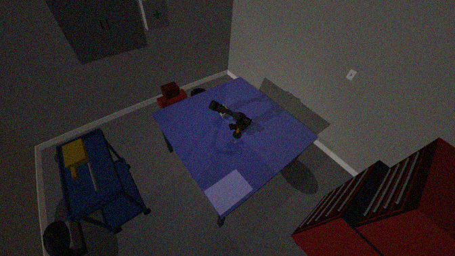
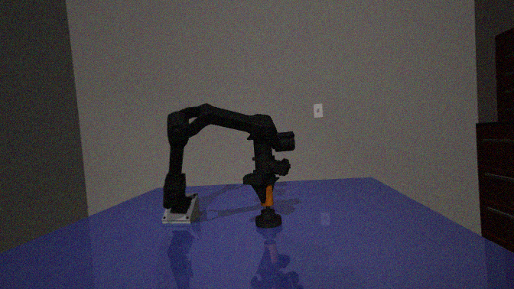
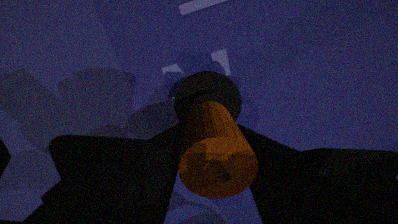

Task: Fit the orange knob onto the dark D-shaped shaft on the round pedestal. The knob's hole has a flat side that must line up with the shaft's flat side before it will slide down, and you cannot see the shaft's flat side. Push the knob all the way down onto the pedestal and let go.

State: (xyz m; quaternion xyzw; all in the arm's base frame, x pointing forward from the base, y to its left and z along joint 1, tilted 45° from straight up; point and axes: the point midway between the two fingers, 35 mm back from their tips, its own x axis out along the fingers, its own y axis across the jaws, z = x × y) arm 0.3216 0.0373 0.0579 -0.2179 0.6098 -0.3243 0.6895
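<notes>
Right now the orange knob is 20 mm above my gripper tip. From my gripper tip the other things lie so: dark round pedestal: 40 mm below.
</notes>
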